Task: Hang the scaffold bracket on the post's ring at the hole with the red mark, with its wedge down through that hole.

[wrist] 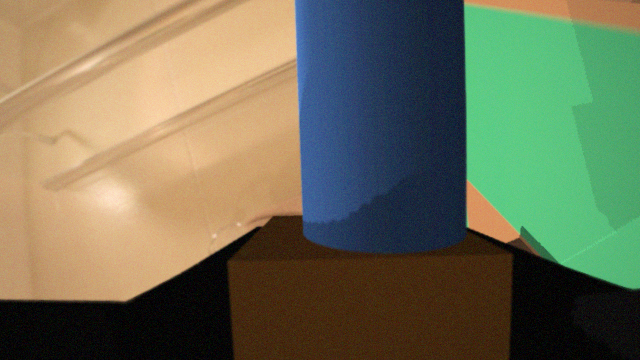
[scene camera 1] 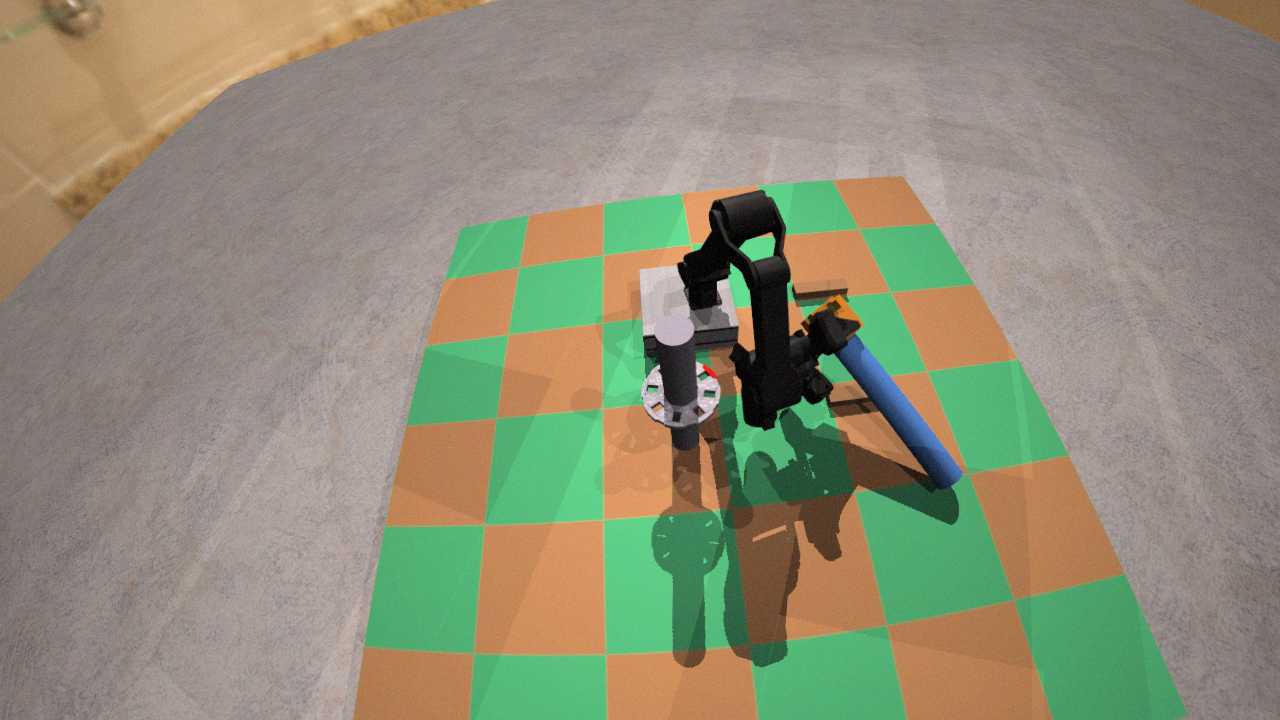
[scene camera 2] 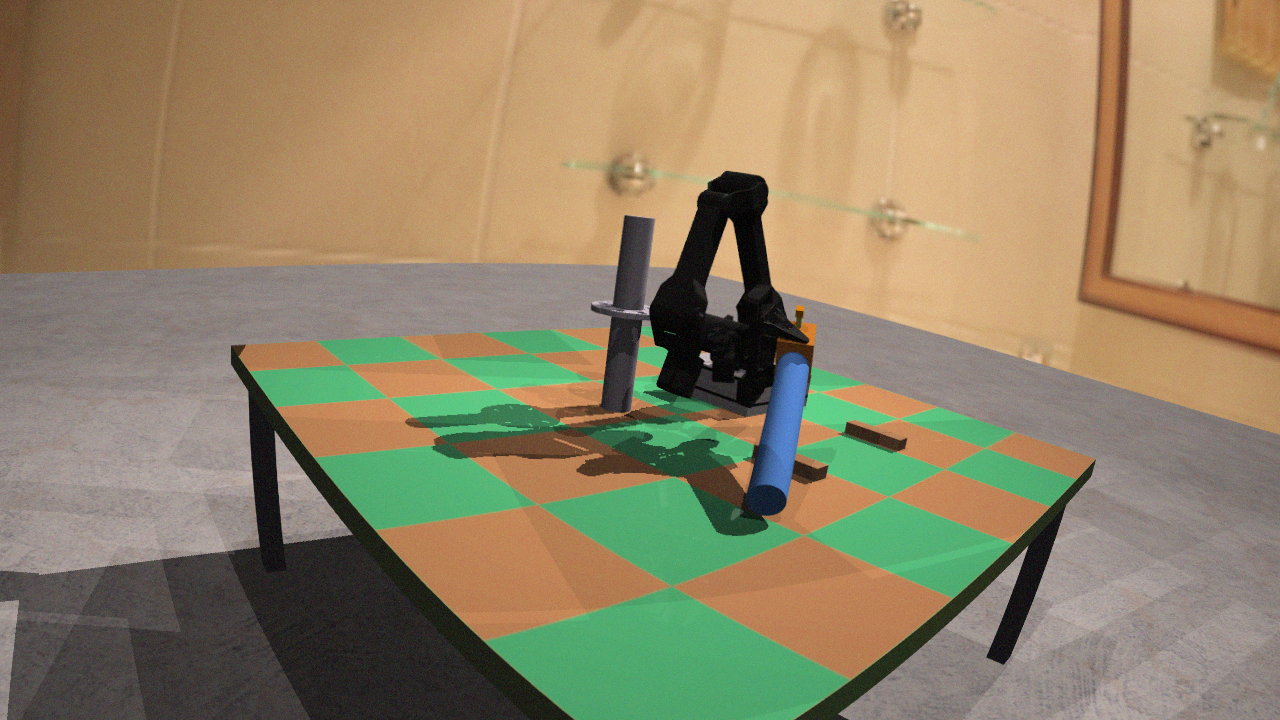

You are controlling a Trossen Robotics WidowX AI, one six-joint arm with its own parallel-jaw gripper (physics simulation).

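Observation:
The scaffold bracket has an orange head (scene camera 1: 845,312) (scene camera 2: 793,348) (wrist: 370,305) and a long blue tube (scene camera 1: 895,413) (scene camera 2: 781,429) (wrist: 385,125). A small orange wedge (scene camera 2: 799,313) sticks up from the head. My gripper (scene camera 1: 832,327) (scene camera 2: 793,332) is shut on the head, right of the post in scene camera 1. The tube slopes outward and down, its far end above the mat. The dark grey post (scene camera 1: 676,362) (scene camera 2: 633,259) stands upright with a pale holed ring (scene camera 1: 707,402) (scene camera 2: 604,309) around it. The red mark (scene camera 1: 709,370) is on the ring's far right side. The bracket and ring are apart.
Two brown bars (scene camera 1: 820,291) (scene camera 2: 875,436) lie on the checkered mat, the other one (scene camera 1: 852,405) (scene camera 2: 810,468) near the tube. The arm's grey base box (scene camera 1: 660,300) stands behind the post. The arm's forearm (scene camera 1: 771,335) is between post and bracket in scene camera 1.

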